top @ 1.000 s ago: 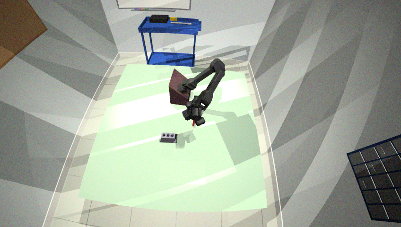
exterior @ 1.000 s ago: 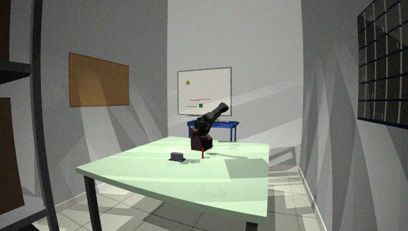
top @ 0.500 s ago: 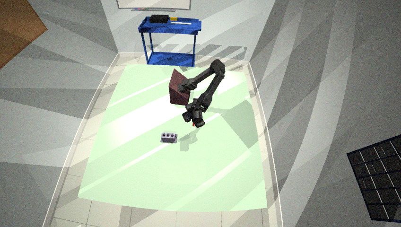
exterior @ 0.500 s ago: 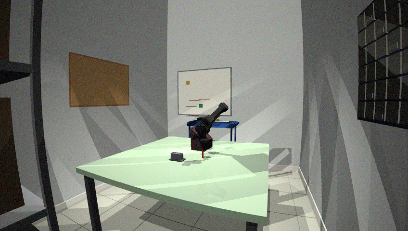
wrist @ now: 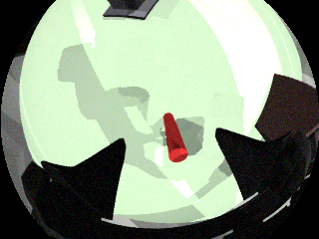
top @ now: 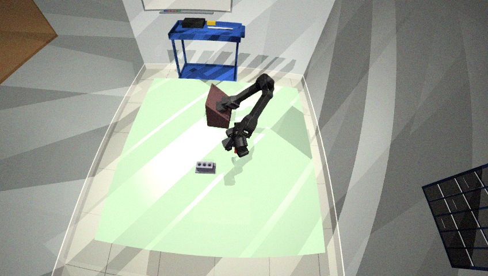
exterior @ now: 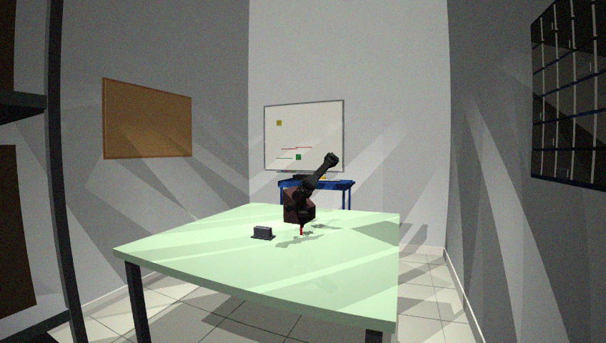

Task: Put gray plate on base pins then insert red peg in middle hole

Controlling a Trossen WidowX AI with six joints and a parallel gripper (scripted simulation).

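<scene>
My gripper tip is 1 cm above the red peg. From my gripper tip the other things lie so: base 11 cm ahead, 18 cm to the right, 5 cm below; then gray plate 11 cm ahead, 18 cm to the right, 1 cm below.
</scene>
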